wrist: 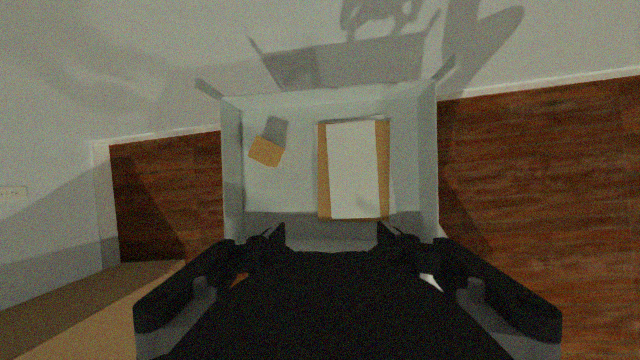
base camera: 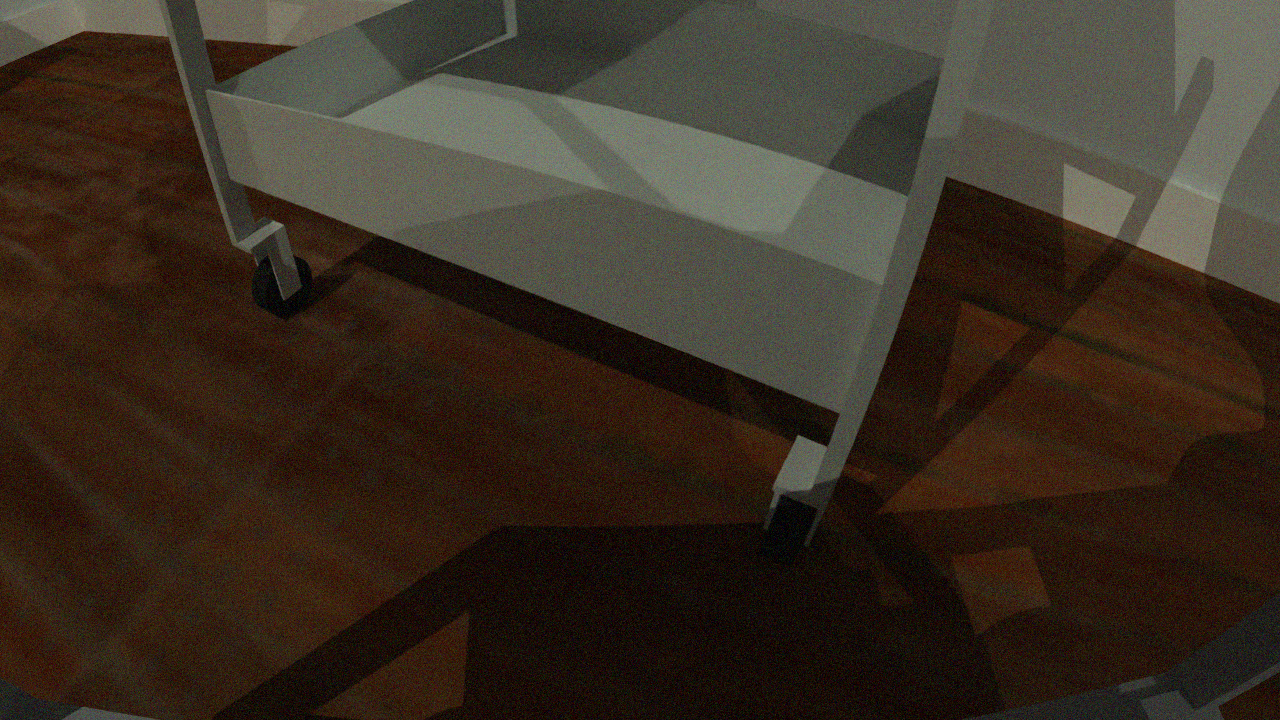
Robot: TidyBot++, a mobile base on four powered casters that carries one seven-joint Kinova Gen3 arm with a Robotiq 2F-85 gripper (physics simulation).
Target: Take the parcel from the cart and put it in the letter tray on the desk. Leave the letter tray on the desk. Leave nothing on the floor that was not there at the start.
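Places are measured from the arm's base along level axes (x ahead, y left, z up), in millimetres.
Where they show: gripper, fingertip midpoint: point(wrist: 330, 231).
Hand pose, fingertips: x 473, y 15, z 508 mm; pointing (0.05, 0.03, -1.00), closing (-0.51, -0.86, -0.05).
Each offset is from my fingertips to the centre of the thing. Level surfaces: height alone.
The grey-white cart point(base camera: 537, 223) point(wrist: 428, 160) stands ahead; its lower shelf shows in the base camera view and its upper tray in the wrist view. A flat brown box with a wide white top @(dz -231, dx +34, dy -70 mm) point(wrist: 353, 170) lies right of the middle in the upper tray. A small brown box @(dz -214, dx +174, dy +73 mm) point(wrist: 266, 151) lies at the left of that tray, apart from the flat one. The frames do not settle which is the parcel. My gripper point(wrist: 330, 231) is open and empty, above the near edge of the cart's tray. The desk and the letter tray cannot be made out in either view.
A pale wall point(base camera: 1100, 134) point(wrist: 150, 60) rises behind the cart. A large tan box-like thing point(wrist: 100, 322) is at the lower left in the wrist view. The cart's casters point(base camera: 281, 284) point(base camera: 791, 526) rest on the brown wooden floor @(dz -905 mm) point(base camera: 268, 465) point(wrist: 540, 165).
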